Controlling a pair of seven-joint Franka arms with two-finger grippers.
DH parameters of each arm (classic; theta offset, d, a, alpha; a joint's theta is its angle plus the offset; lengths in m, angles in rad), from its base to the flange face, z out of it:
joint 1: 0 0.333 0 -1.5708
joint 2: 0 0 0 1.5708
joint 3: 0 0.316 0.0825 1.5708
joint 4: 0 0 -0.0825 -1.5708
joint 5: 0 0.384 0 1.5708
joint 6: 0 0 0.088 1.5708
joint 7: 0 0.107 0 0
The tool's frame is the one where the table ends.
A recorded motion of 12 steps. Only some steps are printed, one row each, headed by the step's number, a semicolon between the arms.
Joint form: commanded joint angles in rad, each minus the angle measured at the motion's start. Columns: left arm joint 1, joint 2, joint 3, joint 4, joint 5, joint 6, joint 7; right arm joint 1, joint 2, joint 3, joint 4, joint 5, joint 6, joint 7.
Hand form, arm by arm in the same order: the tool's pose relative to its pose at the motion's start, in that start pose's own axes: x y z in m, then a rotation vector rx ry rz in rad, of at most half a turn. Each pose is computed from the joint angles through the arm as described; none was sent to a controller.
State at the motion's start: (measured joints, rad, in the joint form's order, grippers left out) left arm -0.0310 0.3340 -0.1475 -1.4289 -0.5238 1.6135 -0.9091; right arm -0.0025 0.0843 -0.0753 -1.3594 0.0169 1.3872 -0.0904
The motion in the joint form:
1: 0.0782 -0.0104 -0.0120 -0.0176 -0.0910 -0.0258 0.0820; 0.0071 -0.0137 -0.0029 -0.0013 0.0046 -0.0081 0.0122
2: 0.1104 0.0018 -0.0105 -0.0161 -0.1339 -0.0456 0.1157; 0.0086 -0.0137 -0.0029 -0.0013 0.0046 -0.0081 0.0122
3: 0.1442 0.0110 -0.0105 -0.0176 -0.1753 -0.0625 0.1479; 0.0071 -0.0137 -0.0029 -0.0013 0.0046 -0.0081 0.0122
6: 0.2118 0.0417 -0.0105 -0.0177 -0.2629 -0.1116 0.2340; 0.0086 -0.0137 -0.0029 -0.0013 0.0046 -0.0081 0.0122
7: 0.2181 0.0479 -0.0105 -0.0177 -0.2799 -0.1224 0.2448; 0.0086 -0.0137 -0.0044 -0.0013 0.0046 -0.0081 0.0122
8: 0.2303 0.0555 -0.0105 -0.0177 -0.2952 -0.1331 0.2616; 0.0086 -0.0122 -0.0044 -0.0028 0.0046 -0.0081 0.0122
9: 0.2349 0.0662 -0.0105 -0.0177 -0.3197 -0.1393 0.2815; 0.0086 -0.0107 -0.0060 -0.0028 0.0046 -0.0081 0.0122
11: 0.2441 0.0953 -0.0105 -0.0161 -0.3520 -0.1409 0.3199; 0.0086 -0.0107 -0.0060 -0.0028 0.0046 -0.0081 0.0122
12: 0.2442 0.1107 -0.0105 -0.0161 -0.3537 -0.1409 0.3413; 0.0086 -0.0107 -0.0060 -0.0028 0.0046 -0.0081 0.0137
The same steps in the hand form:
1: 0.0193 -0.0196 -0.0204 -0.0720 -0.0755 0.0225; -0.0055 -0.0032 -0.0061 0.0047 0.0046 0.0069
2: 0.0341 -0.0287 -0.0256 -0.1014 -0.1176 0.0242; -0.0054 -0.0040 -0.0060 0.0046 0.0046 0.0054
3: 0.0481 -0.0386 -0.0317 -0.1348 -0.1553 0.0255; -0.0055 -0.0032 -0.0061 0.0047 0.0046 0.0069
6: 0.0783 -0.0599 -0.0388 -0.2032 -0.2453 0.0503; -0.0054 -0.0040 -0.0060 0.0046 0.0046 0.0054
7: 0.0812 -0.0617 -0.0378 -0.2125 -0.2657 0.0551; -0.0055 -0.0033 -0.0061 0.0046 0.0046 0.0069
8: 0.0872 -0.0660 -0.0381 -0.2250 -0.2834 0.0607; -0.0049 -0.0032 -0.0046 0.0047 0.0016 0.0070
9: 0.0913 -0.0665 -0.0351 -0.2429 -0.3072 0.0728; -0.0044 -0.0024 -0.0038 0.0047 0.0002 0.0086
11: 0.1048 -0.0686 -0.0263 -0.2716 -0.3398 0.0887; -0.0044 -0.0024 -0.0038 0.0047 0.0002 0.0086
12: 0.1112 -0.0693 -0.0189 -0.2722 -0.3492 0.1001; -0.0044 -0.0024 -0.0038 0.0047 0.0002 0.0101

